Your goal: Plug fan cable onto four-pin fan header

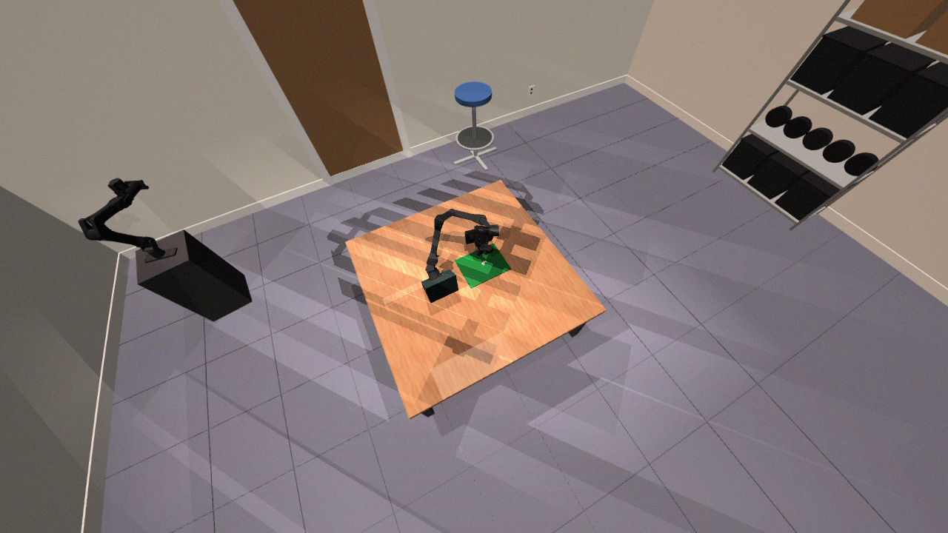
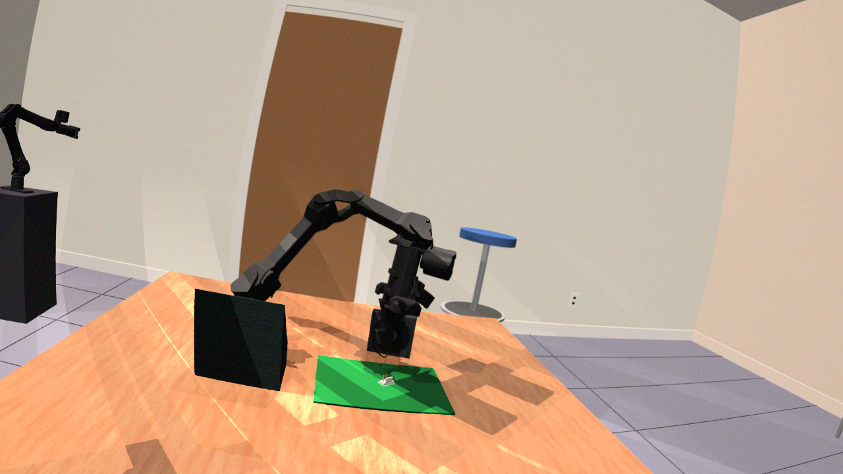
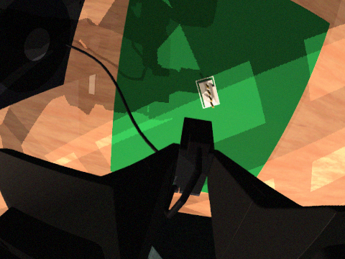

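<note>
The four-pin header lies 120 mm below my gripper tip, 20 mm to the right of it and 10 mm ahead of it. The rest, counted from my gripper tip: dark fan plug 10 mm below, 10 mm behind; then green board 140 mm below, 30 mm to the right, 10 mm behind; then black fan 160 mm to the left, 60 mm below, 60 mm ahead.
</note>
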